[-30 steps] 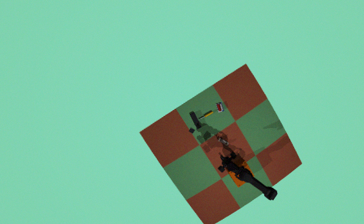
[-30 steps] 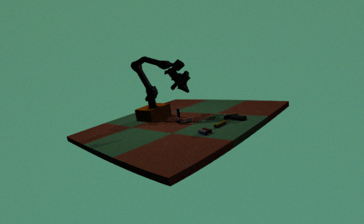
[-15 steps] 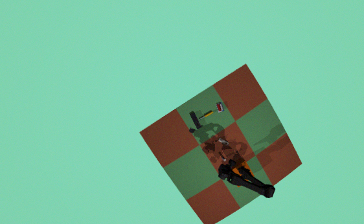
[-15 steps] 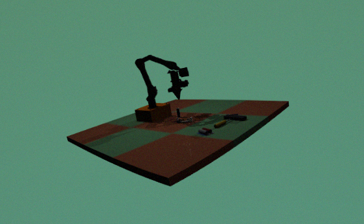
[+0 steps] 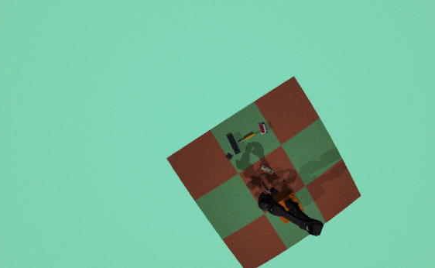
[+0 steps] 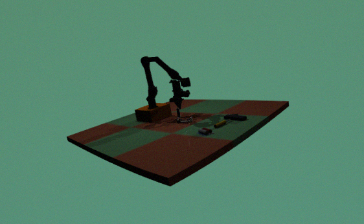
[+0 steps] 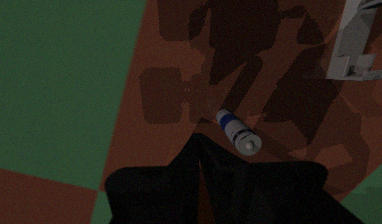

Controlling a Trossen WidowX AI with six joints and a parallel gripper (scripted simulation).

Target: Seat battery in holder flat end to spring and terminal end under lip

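My gripper tip is 30 mm to the left of the silver battery, 20 mm short of it and 20 mm above it. From my gripper tip the other things lie so: white box: 510 mm ahead, 190 mm to the right, 40 mm below; dark bar: 480 mm ahead, 90 mm to the left, 30 mm below; black block: 400 mm ahead, 160 mm to the left, 50 mm below.
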